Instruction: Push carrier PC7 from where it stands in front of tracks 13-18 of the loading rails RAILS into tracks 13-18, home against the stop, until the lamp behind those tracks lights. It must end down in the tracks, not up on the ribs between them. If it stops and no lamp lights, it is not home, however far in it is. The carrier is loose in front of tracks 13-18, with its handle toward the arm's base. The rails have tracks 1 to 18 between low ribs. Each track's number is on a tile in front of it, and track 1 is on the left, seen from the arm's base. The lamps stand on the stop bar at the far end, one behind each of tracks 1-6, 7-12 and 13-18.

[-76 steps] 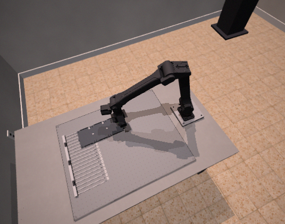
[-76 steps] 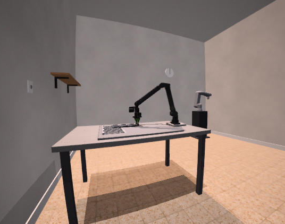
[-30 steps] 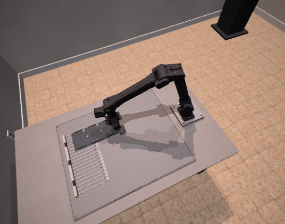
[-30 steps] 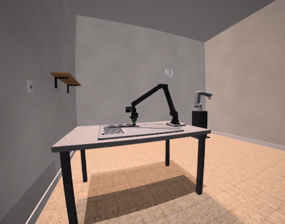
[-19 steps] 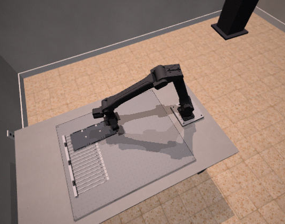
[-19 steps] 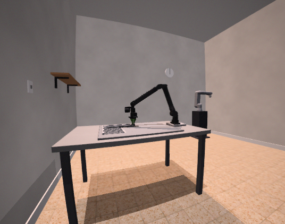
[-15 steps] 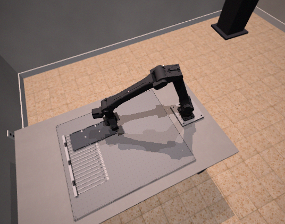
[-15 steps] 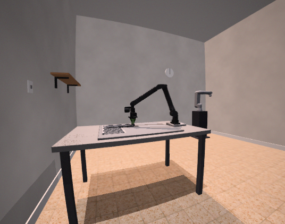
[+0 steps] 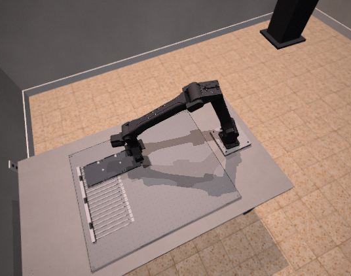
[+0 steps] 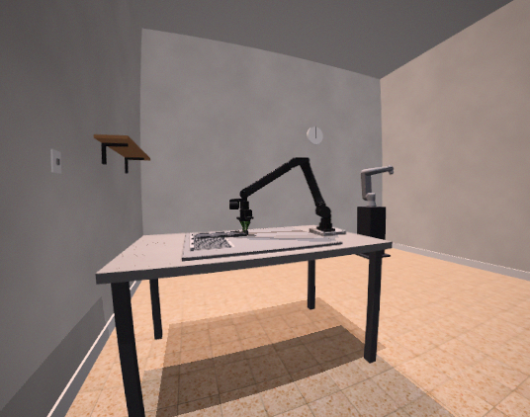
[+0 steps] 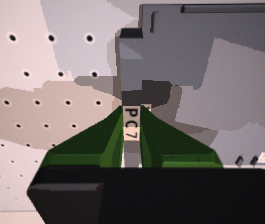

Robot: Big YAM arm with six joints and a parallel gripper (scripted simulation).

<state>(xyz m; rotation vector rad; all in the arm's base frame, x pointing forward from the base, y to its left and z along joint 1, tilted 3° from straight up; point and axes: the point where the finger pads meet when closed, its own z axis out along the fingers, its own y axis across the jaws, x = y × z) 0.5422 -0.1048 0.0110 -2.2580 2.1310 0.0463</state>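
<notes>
My gripper is now 160 mm short of the carrier PC7, 10 mm to the right of it and 10 mm above it.
</notes>
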